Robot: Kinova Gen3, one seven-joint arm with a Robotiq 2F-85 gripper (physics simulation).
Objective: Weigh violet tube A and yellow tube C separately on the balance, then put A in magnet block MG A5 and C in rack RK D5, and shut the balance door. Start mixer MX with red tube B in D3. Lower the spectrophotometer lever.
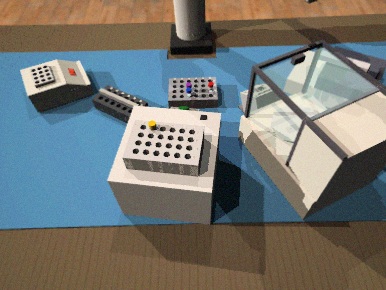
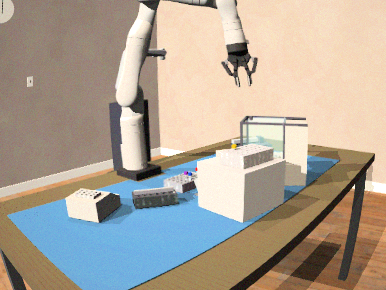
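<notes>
My gripper is open and empty, high above the glass-walled balance. I cannot tell how far the balance door stands. The violet-capped tube stands in the small grey rack, beside a blue-capped tube. The red-capped tube is in the same rack, near its right end. The yellow-capped tube stands in the back row of the many-holed block on the large white box.
A long dark block lies left of the small rack. A small device with a holed top stands farther left. A green cap shows behind the white box. A dark grey device is partly hidden behind the balance.
</notes>
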